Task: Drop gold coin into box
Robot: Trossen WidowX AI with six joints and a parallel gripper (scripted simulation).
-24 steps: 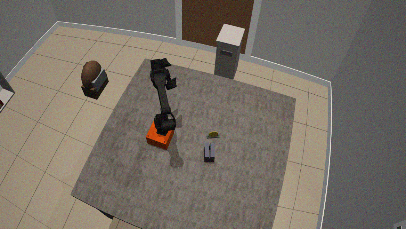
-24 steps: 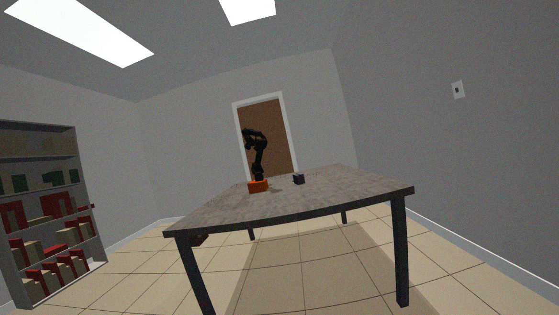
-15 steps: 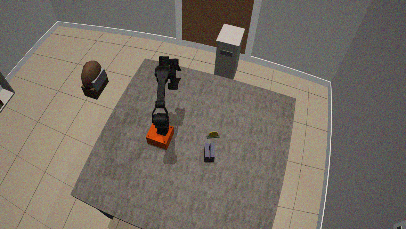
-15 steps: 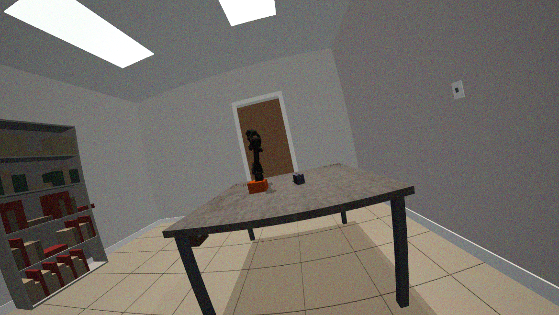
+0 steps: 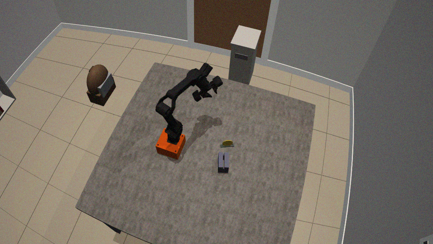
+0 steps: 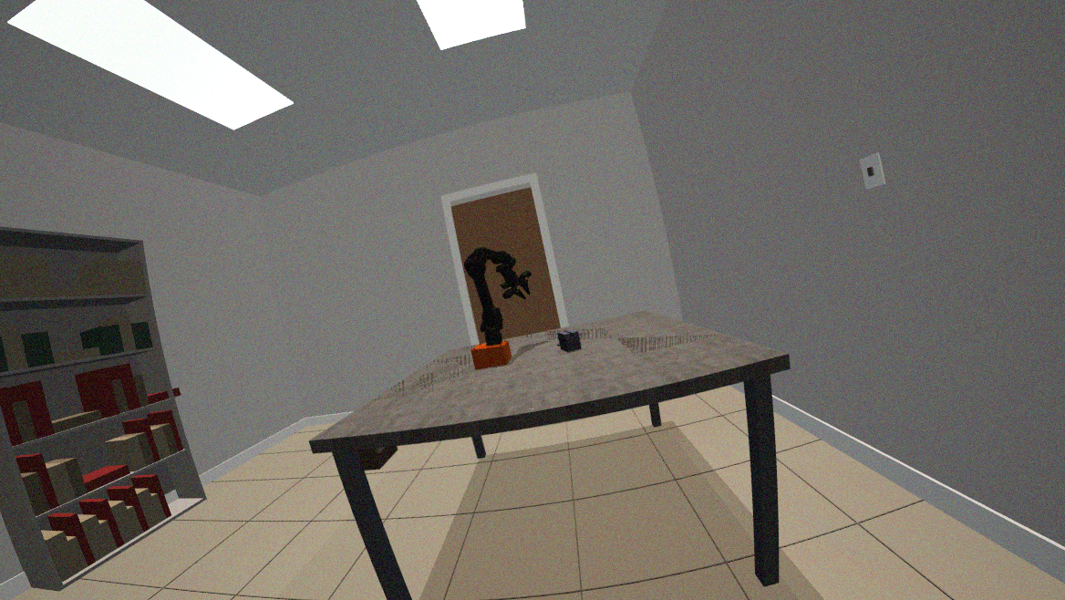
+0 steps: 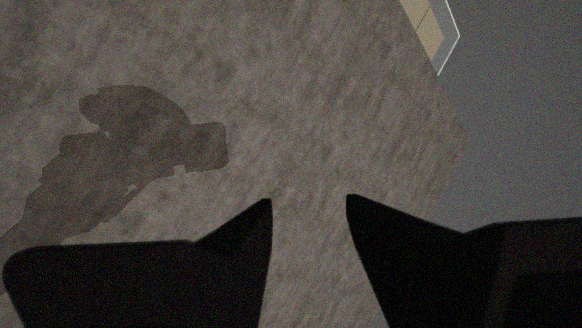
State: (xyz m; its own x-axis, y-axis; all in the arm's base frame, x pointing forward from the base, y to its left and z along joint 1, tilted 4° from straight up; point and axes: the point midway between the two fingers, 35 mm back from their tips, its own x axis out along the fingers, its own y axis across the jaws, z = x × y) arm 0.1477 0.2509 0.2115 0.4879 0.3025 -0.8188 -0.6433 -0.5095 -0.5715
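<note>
My gripper tip is 210 mm above the gold coin, 170 mm to the left of it and 140 mm short of it.
</note>
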